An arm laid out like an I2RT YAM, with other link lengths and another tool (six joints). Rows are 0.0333 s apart.
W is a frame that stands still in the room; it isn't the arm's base.
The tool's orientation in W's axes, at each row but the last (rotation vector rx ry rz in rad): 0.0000, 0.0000, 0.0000; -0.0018, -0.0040, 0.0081; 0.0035, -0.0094, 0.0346; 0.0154, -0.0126, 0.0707; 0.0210, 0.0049, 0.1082; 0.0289, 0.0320, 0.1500; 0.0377, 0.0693, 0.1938; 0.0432, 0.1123, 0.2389; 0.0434, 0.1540, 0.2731
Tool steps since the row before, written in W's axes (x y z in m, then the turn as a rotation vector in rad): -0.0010, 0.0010, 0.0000, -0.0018, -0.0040, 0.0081; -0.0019, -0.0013, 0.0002, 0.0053, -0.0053, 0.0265; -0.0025, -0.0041, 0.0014, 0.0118, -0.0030, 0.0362; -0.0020, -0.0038, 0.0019, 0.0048, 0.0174, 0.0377; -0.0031, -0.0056, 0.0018, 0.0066, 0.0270, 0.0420; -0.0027, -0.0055, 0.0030, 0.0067, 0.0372, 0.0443; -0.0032, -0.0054, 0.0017, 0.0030, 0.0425, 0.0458; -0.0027, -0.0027, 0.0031, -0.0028, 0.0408, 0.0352; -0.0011, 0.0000, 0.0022, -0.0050, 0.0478, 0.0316
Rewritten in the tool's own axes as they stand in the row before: -0.0010, 0.0010, 0.0000, -0.0018, -0.0040, 0.0081; -0.0019, -0.0013, 0.0002, 0.0054, -0.0054, 0.0265; -0.0026, -0.0040, 0.0014, 0.0120, -0.0033, 0.0361; -0.0022, -0.0036, 0.0020, 0.0065, 0.0176, 0.0374; -0.0037, -0.0052, 0.0019, 0.0093, 0.0270, 0.0415; -0.0036, -0.0049, 0.0031, 0.0109, 0.0372, 0.0435; -0.0043, -0.0046, 0.0016, 0.0082, 0.0431, 0.0446; -0.0036, -0.0018, 0.0028, 0.0033, 0.0422, 0.0334; -0.0014, 0.0004, 0.0020, 0.0036, 0.0493, 0.0294
